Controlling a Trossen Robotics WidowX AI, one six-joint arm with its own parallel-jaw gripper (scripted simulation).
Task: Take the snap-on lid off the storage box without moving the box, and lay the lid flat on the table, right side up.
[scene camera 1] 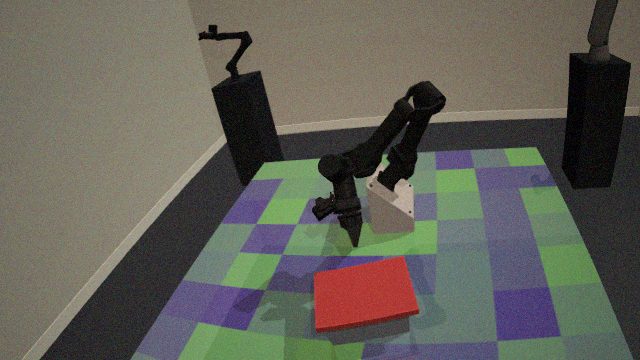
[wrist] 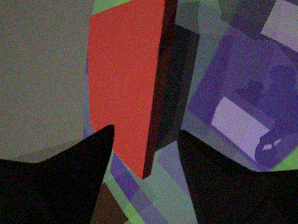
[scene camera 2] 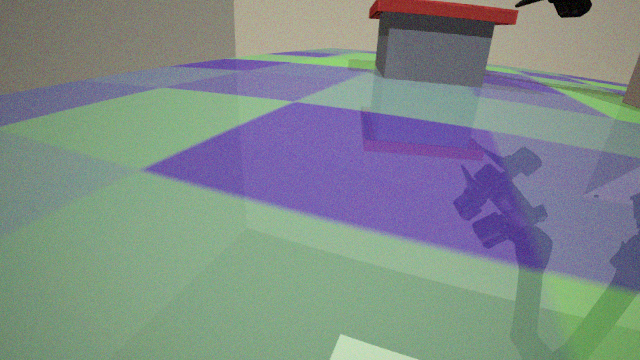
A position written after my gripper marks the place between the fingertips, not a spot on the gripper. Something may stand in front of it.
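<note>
Scene camera 1 shows my gripper (scene camera 1: 355, 245) and a red lid (scene camera 1: 356, 296). A grey storage box (scene camera 2: 435, 49) is visible as well. In the wrist view appear the box (wrist: 185, 42), the lid (wrist: 128, 62) and my gripper (wrist: 146, 133).
</note>
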